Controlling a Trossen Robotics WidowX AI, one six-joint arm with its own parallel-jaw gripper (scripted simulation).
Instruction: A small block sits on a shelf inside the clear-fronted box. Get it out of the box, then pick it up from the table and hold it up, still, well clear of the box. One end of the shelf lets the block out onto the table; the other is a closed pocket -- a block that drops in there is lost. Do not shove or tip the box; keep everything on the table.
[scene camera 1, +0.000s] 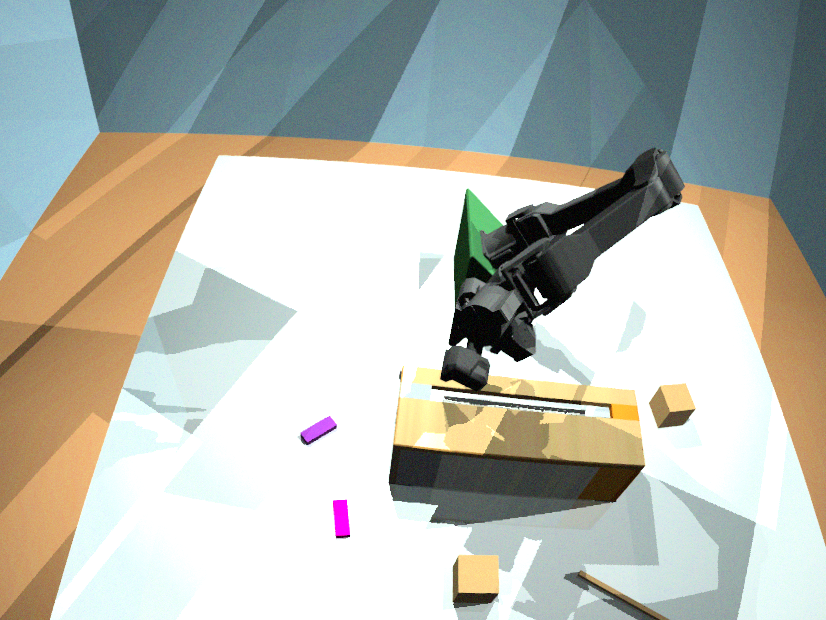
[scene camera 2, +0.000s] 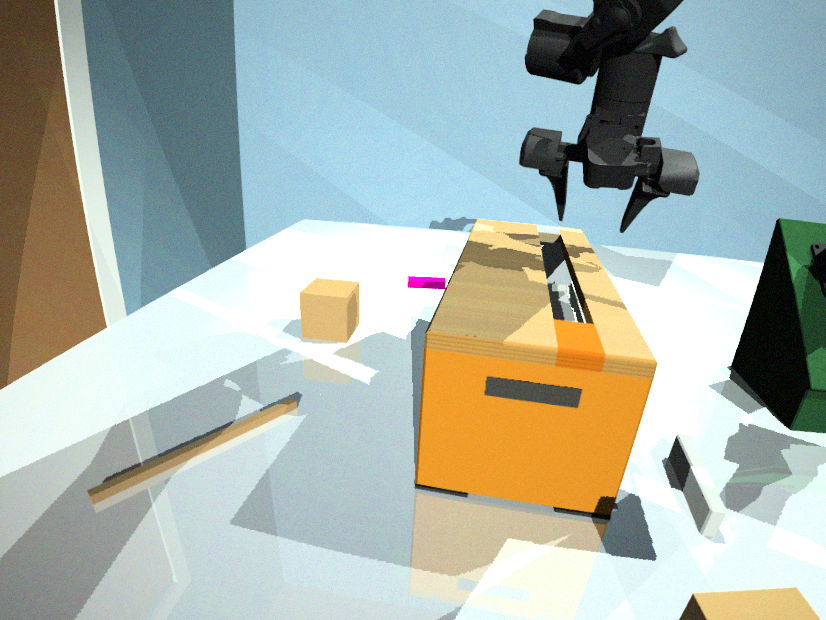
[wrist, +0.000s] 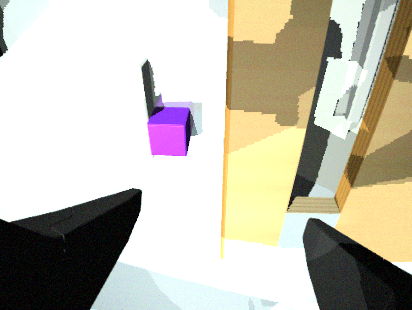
Note:
In view: the gripper (scene camera 2: 590, 225), a purple block (wrist: 169, 132), a wooden box (scene camera 2: 535, 377) and a wooden stick (scene camera 2: 114, 486).
The wooden box is seen too in scene camera 1 (scene camera 1: 515, 436) and in the wrist view (wrist: 307, 108). The gripper shows as well in scene camera 1 (scene camera 1: 446, 362) and in the wrist view (wrist: 223, 214). Scene camera 1 does not show the purple block, which is hidden by the wooden box. Scene camera 2 misses the purple block, which is hidden by the wooden box.

